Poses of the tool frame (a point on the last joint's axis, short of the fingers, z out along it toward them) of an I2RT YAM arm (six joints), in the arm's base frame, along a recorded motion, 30 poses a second.
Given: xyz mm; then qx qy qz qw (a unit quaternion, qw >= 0).
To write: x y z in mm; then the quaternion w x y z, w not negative. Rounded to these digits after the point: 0 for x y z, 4 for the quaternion.
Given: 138, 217, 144, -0.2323, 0.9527, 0.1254, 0.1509
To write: 138, 217, 144, 0.1509, -0.2323, 0.9527, 0.1254
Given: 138, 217, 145, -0.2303, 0.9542, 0.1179, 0.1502
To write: 138, 217, 145, 0.1502, -0.2303, 0.9542, 0.1179
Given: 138, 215, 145, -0.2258, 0.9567, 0.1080, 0.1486
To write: 138, 215, 145, 0.1486, -0.2258, 0.9567, 0.1080
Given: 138, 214, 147, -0.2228, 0.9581, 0.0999, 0.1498
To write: 138, 214, 147, 0.1498, -0.2228, 0.9581, 0.0999
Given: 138, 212, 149, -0.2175, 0.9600, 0.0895, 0.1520
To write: 138, 212, 149, 0.1520, -0.2175, 0.9600, 0.0895
